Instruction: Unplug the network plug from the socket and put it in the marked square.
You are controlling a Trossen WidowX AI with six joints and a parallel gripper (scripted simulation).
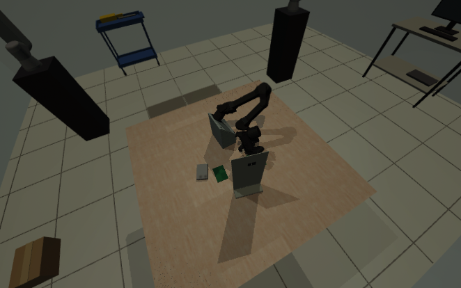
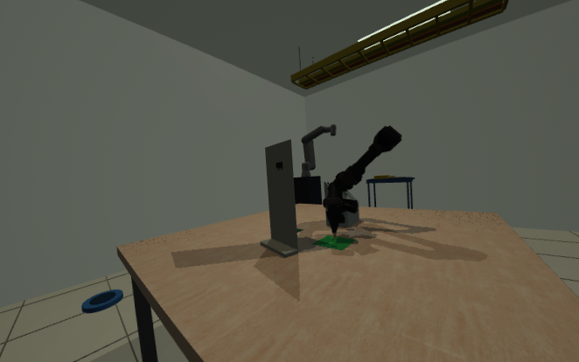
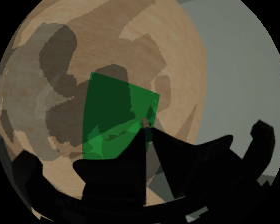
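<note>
My gripper tip is now 4 cm above the marked square and 1 cm past it. Also, from my gripper tip: grey block 35 cm to the right, 8 cm behind, 3 cm below; grey upright panel 14 cm ahead, 14 cm above, 13 cm to the right; network plug right at my gripper tip.
</note>
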